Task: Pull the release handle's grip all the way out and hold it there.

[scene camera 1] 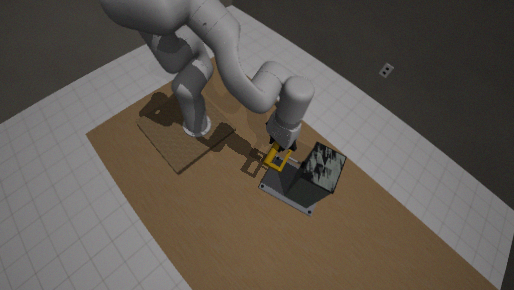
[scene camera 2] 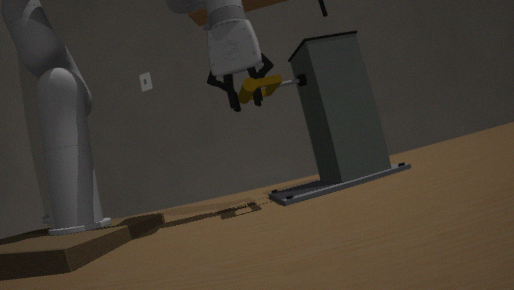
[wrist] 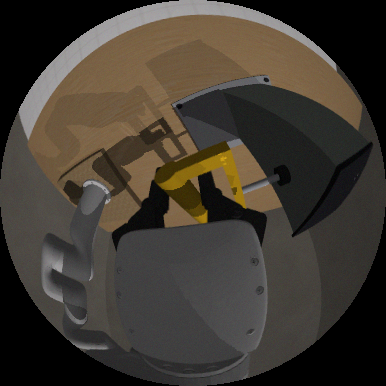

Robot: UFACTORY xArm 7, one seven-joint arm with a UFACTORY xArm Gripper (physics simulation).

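The release handle is a yellow rectangular loop with a thick round grip [scene camera 1: 270, 157] [scene camera 2: 245, 92] [wrist: 188, 198]. My gripper [scene camera 1: 283, 146] [scene camera 2: 246, 104] [wrist: 181, 172] is shut on this grip, one black finger on its outer side and the other inside the loop. A pale metal rod [scene camera 1: 295, 160] [scene camera 2: 289, 82] [wrist: 259, 184] shows between the loop and a black collar [scene camera 2: 302, 80] [wrist: 283, 175] on the tall grey-green housing [scene camera 1: 307, 187] [scene camera 2: 345, 110] [wrist: 295, 125]. The grip is high above the table, apart from the housing. How far the rod runs inside the housing is hidden.
The housing stands on a grey base plate [scene camera 1: 272, 182] [scene camera 2: 325, 190] [wrist: 202, 122] with dark bolts, on the wooden table [scene camera 1: 225, 225] [scene camera 2: 350, 240]. The arm's foot stands on a wooden board [scene camera 1: 172, 152] [scene camera 2: 32, 246]. A brown slab [scene camera 2: 265, 4] shows at the top of scene camera 2.
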